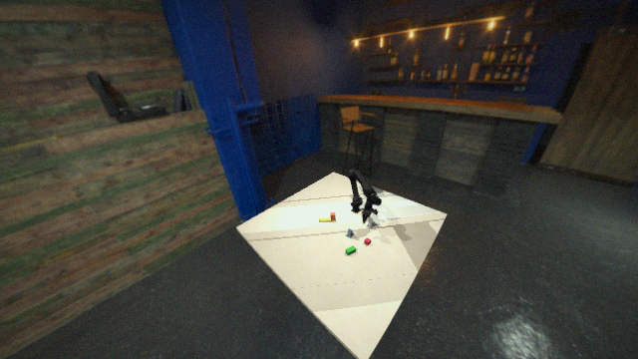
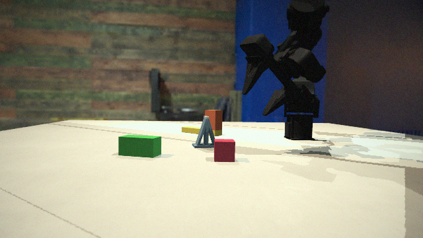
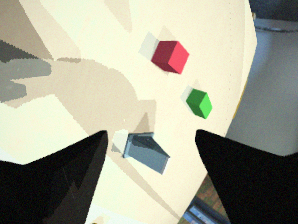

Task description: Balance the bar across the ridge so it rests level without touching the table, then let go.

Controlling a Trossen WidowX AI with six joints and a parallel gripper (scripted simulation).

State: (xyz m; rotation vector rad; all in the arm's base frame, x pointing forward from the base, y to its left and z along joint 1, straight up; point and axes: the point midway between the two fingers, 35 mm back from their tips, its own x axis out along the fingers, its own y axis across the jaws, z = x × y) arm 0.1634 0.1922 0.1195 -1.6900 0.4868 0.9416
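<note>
Now: the dark red cube 8 cm to the left of my gripper tip, 8 cm below it and 7 cm ahead of it. From my gripper tip the other things lie so: green block 22 cm ahead, 8 cm below, 4 cm to the left.
</note>
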